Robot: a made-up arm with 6 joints.
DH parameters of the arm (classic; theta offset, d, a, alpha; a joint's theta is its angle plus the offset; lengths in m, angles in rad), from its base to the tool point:
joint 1: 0 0.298 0 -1.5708
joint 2: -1.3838 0 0.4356 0
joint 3: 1.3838 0 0.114 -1.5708
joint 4: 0 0.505 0 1.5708
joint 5: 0 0 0.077 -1.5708
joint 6: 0 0.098 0 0
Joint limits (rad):
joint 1: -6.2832..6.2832
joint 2: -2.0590..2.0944
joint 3: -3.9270..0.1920
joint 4: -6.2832..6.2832
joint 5: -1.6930..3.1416
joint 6: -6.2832..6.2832
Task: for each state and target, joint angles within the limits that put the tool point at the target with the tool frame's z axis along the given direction. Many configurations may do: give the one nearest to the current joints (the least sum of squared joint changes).
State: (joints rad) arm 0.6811 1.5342 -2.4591 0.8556 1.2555 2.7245
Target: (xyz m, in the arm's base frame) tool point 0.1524 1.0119 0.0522 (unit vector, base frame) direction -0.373 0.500 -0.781
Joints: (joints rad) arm 1.4233 1.3658 -2.3471 0.8299 0.6434 2.7245
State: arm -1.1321 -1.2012 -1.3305 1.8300 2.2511 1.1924
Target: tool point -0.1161 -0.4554 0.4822 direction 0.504 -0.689 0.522
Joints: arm -1.9753 -0.4056 -0.4559 2.3173 1.5806 1.1924
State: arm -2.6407 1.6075 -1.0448 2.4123 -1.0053 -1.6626
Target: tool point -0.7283 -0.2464 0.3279 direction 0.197 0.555 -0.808
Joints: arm -2.7571 0.8602 -1.9292 2.6847 -1.5248 -1.6626
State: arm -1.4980 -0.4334 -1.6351 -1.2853 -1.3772 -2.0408
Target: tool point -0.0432 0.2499 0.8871 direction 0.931 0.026 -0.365
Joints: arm -1.1009 -1.2972 -1.3267 -2.1300 -1.6910 -2.0408
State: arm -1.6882 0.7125 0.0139 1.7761 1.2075 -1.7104
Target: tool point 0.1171 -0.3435 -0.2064 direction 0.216 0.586 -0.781
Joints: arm -1.1923 1.0723 -0.7955 1.0605 0.4986 -1.7104
